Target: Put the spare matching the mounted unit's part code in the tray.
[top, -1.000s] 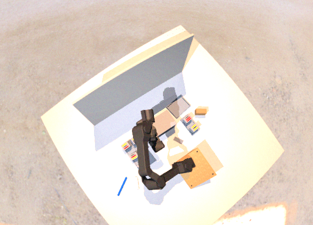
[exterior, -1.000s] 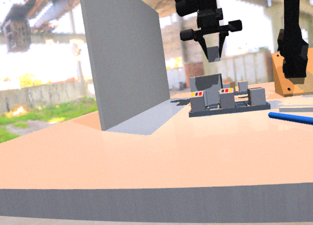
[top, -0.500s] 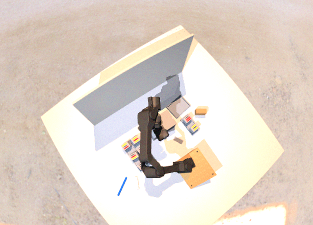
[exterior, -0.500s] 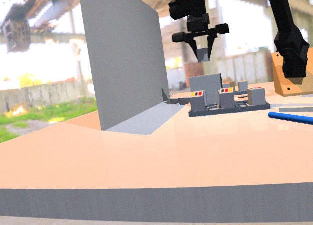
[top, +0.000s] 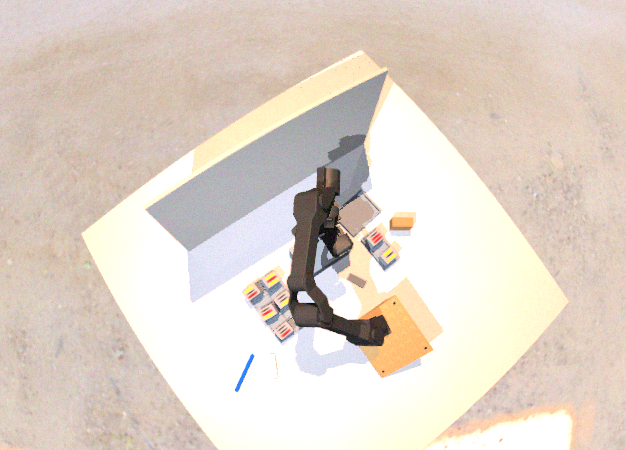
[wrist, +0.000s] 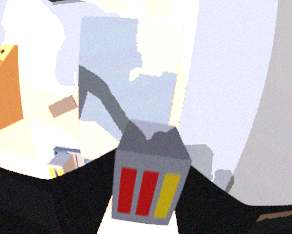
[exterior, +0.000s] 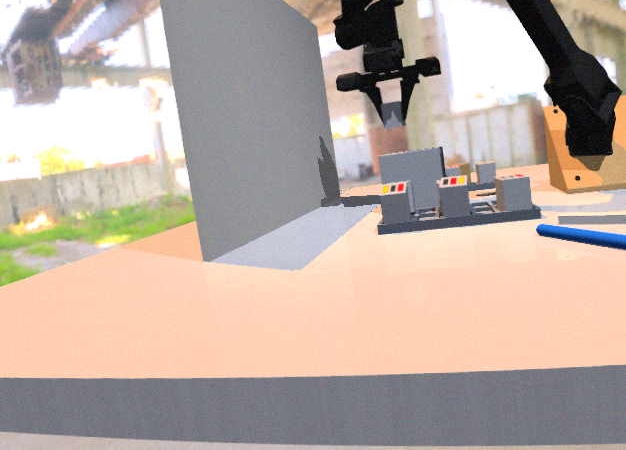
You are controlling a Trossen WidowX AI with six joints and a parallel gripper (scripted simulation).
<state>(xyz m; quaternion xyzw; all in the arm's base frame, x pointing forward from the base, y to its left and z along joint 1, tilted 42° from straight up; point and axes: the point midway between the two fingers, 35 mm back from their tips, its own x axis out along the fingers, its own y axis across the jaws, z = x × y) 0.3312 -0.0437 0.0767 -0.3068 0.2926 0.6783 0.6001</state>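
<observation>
The tray is 3 cm ahead of my gripper tip, 15 cm to the right of it and 15 cm below it. From my gripper tip the other things lie so: mounted unit (3 cm behind, 3 cm to the left, 11 cm below); then tall grey panel (21 cm ahead, 5 cm to the left, 7 cm above); then grey spare (2 cm above).
</observation>
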